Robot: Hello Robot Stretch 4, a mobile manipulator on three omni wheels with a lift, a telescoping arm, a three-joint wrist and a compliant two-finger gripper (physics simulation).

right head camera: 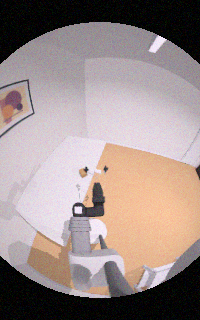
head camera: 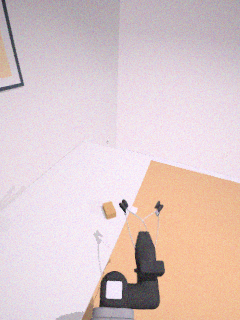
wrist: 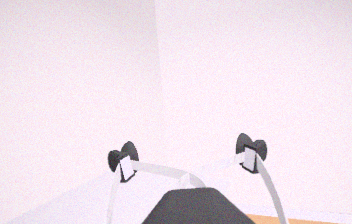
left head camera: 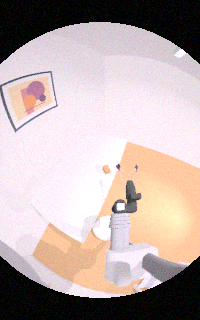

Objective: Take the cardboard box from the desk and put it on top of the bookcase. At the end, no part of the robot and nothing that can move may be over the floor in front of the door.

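Pixels of known places: gripper, fingertip midpoint: (right head camera: 95,166) (head camera: 140,200) (wrist: 186,150) (left head camera: 126,163); robot's base, origin of the base link: (right head camera: 92,230) (left head camera: 106,226).
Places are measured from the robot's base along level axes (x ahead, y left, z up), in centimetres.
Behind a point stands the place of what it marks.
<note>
The cardboard box (head camera: 109,210) {x 64.1, y 4.5, z 74.3 cm} (left head camera: 106,169) {x 63.7, y 4.2, z 74.3 cm} (right head camera: 83,172) {x 64.2, y 3.2, z 74.3 cm} is small and orange-brown. It lies on the white desk (head camera: 55,235) {x 48.5, y 34.1, z 69.2 cm} (left head camera: 70,195) {x 32.9, y 40.3, z 69.2 cm} (right head camera: 47,200) {x 32.3, y 43.1, z 69.2 cm} near its right edge. My gripper (head camera: 141,206) {x 47.7, y -9.3, z 105.0 cm} (left head camera: 127,167) {x 47.7, y -9.3, z 105.0 cm} (right head camera: 96,169) {x 47.7, y -9.3, z 105.0 cm} (wrist: 186,150) {x 47.7, y -9.3, z 105.0 cm} is open, with its two fingertips wide apart and no thing between them. In the head view it appears just right of the box, around the desk's edge. Its height over the desk is hard to tell. The box does not show in the wrist view. I cannot make out the bookcase or the door.
White walls meet in a corner behind the desk. A framed picture (left head camera: 29,100) {x 74.3, y 70.8, z 154.7 cm} (right head camera: 15,107) {x 83.2, y 67.4, z 153.2 cm} hangs on the left wall. Orange floor (head camera: 200,250) {x 70.6, y -87.0, z -2.7 cm} (left head camera: 170,215) {x 0.6, y -130.7, z -2.8 cm} (right head camera: 150,210) {x 14.0, y -110.1, z -2.7 cm} lies right of the desk. A white round thing (left head camera: 101,228) {x -1.3, y 7.6, z 18.8 cm} (right head camera: 97,230) {x 0.2, y -7.2, z 18.7 cm} shows beside my arm.
</note>
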